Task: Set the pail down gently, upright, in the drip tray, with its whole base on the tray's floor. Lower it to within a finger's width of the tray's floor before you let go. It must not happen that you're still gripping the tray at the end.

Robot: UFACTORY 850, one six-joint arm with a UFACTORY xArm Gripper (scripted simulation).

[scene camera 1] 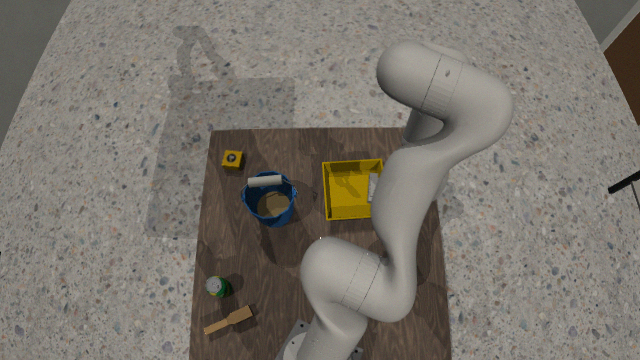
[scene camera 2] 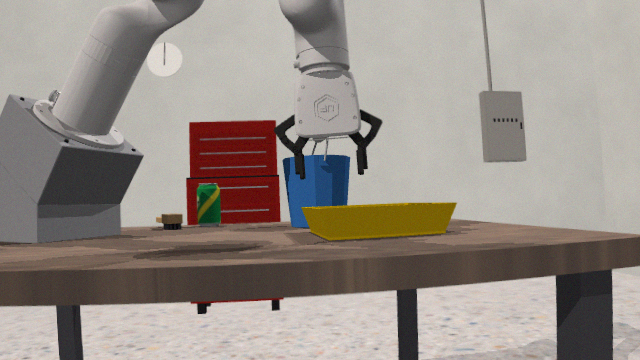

Labels:
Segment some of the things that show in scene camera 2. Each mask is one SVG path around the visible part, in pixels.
My gripper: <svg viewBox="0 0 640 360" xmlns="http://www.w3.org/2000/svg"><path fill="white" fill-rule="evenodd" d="M303 72L295 80L294 115L274 128L275 134L283 145L294 153L296 175L300 174L301 180L306 178L302 149L307 141L351 138L357 145L358 174L363 175L364 169L368 169L366 147L376 137L382 125L382 120L359 109L358 95L352 72L338 67L321 67ZM294 125L298 135L295 144L285 134ZM361 120L371 125L371 129L365 138L359 133Z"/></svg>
A blue pail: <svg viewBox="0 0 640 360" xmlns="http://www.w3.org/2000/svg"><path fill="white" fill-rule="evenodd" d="M328 140L326 140L324 155L314 155L317 143L324 141L315 140L312 155L304 156L305 179L301 180L300 174L296 175L294 157L283 159L292 227L309 228L301 207L347 205L350 157L345 155L327 155Z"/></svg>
A yellow drip tray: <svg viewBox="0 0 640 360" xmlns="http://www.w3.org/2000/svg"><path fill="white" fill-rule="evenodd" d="M457 203L393 203L301 208L312 233L327 240L446 233L446 228Z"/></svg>

